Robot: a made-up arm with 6 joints.
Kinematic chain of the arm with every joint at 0, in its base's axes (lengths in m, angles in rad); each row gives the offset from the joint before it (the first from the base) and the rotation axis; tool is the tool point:
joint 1: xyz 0 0 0.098 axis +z
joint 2: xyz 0 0.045 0 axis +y
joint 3: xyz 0 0 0.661 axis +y
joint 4: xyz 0 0 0.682 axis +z
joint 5: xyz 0 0 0 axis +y
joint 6: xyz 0 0 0.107 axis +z
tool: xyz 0 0 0
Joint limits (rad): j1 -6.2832..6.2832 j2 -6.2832..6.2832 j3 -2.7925..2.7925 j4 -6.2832..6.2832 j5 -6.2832..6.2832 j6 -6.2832..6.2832
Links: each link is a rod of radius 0.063 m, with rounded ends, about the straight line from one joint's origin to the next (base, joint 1, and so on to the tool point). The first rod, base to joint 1, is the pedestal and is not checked.
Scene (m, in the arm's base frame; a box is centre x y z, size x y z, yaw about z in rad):
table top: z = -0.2
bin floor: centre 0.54 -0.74 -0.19 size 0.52 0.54 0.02 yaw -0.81
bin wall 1: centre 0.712 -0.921 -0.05 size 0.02 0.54 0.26 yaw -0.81
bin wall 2: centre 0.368 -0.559 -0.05 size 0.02 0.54 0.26 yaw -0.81
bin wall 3: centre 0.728 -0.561 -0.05 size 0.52 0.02 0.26 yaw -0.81
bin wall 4: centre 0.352 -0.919 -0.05 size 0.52 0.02 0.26 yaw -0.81
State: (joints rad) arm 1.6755 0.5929 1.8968 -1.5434 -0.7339 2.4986
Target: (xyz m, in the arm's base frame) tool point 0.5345 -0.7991 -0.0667
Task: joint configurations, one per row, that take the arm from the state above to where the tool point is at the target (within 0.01 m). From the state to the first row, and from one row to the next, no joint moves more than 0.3 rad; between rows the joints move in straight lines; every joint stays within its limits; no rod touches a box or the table.
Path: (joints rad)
1: 1.4003 0.5795 1.8734 -1.5415 -0.7059 2.4986
2: 1.1250 0.5661 1.8500 -1.5395 -0.6778 2.4986
3: 0.8498 0.5526 1.8266 -1.5376 -0.6498 2.4986
4: 0.5745 0.5392 1.8032 -1.5356 -0.6217 2.4986
5: 0.2993 0.5258 1.7798 -1.5337 -0.5937 2.4986
6: 0.0240 0.5124 1.7564 -1.5317 -0.5656 2.4986
7: -0.2512 0.4989 1.7330 -1.5298 -0.5376 2.4986
8: -0.5264 0.4855 1.7095 -1.5278 -0.5095 2.4986
9: -0.8017 0.4721 1.6861 -1.5259 -0.4815 2.4986
10: -1.0769 0.4587 1.6627 -1.5240 -0.4534 2.4986
11: -1.0759 0.6376 1.6670 -1.5242 -0.4431 2.4986
12: -1.0748 0.8166 1.6714 -1.5245 -0.4328 2.4986

